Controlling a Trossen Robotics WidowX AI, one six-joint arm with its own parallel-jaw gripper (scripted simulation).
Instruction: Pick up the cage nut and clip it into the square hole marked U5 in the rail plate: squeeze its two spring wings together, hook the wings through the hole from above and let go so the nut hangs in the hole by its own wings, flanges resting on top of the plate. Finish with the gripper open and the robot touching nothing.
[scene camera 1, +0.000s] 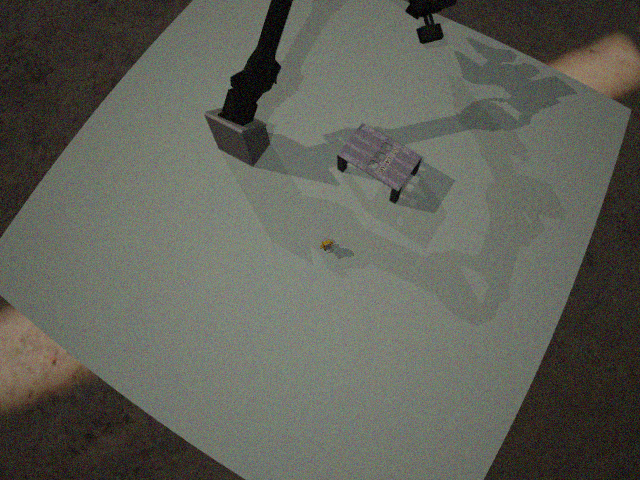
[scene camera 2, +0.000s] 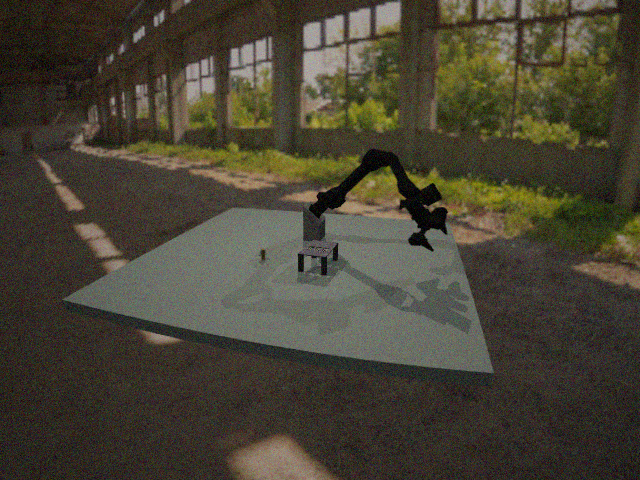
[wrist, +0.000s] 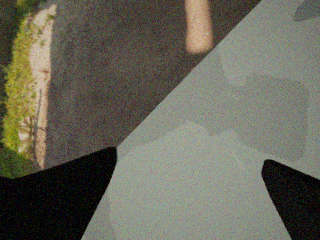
My gripper (scene camera 2: 439, 242) is open, holding nothing.
My gripper also shows in the wrist view (wrist: 189, 160).
